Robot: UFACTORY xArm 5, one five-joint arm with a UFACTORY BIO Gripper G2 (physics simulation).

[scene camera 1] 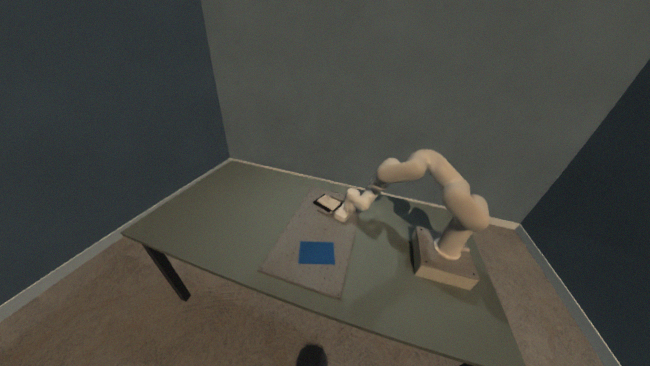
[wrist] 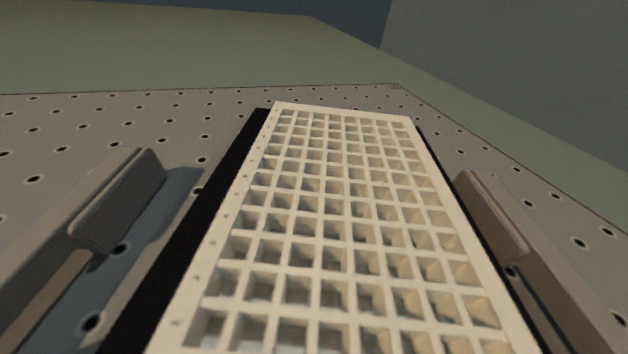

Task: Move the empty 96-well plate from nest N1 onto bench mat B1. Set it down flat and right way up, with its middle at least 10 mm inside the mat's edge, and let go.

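Places are measured from the arm's base along level axes (x back, y right, z up), in millimetres.
Where they show: hand at its tool point: [scene camera 1: 327, 204] [wrist: 311, 205]; arm's base at its link origin: [scene camera 1: 446, 249].
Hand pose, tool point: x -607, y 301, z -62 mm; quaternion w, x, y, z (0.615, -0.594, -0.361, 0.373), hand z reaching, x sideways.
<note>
Each offset is from my tool point to the top centre of the thing. Level surfaces: height alone.
The cream 96-well plate {dx +5, dy +11, dz +16 mm} [scene camera 1: 328, 202] [wrist: 330, 200] sits flat and right way up in the black nest N1 {dx +5, dy +11, dz +5 mm} [wrist: 210, 205] at the far end of the perforated board. My gripper [scene camera 1: 332, 206] [wrist: 306, 207] is open and holds nothing. In the wrist view its fingers are on either side of the plate's long sides. The left finger stands apart from the nest; the right finger appears close to the nest's right edge. Whether it touches there, I cannot tell. The blue bench mat B1 {dz -8 mm} [scene camera 1: 316, 253] lies flat nearer the front of the board.
The grey perforated board {dz -10 mm} [scene camera 1: 295, 230] [wrist: 95, 117] lies on the green table {dz -23 mm} [scene camera 1: 215, 220] [wrist: 150, 55]. The arm's base block [scene camera 1: 445, 272] stands at the right of the table. Walls rise behind the table. The arm reaches over the table's back right part.
</note>
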